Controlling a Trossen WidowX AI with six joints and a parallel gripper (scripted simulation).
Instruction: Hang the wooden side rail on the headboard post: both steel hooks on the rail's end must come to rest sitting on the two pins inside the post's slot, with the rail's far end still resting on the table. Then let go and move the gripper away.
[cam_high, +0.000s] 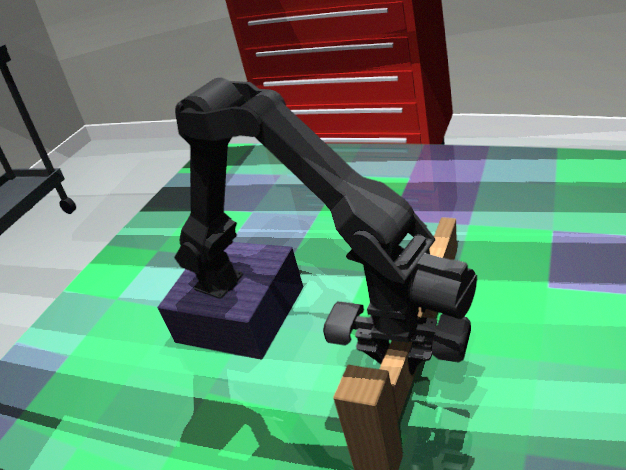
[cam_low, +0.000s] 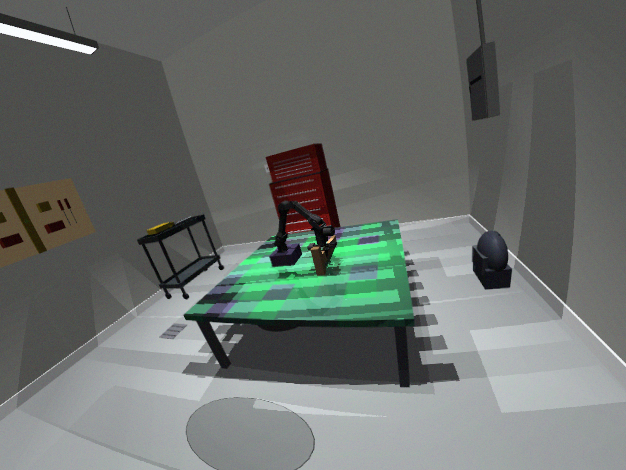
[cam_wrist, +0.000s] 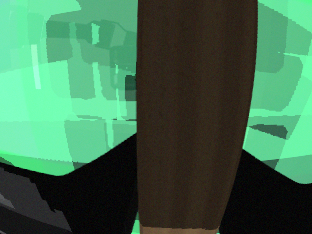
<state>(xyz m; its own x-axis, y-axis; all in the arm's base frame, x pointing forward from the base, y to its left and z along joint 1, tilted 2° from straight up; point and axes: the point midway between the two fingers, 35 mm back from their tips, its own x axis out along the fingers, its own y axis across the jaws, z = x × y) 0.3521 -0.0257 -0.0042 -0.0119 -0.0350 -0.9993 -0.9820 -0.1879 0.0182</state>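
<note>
Now: the wooden headboard post 2 cm ahead of my gripper tip, 12 cm to the right of it and 4 cm above it.
</note>
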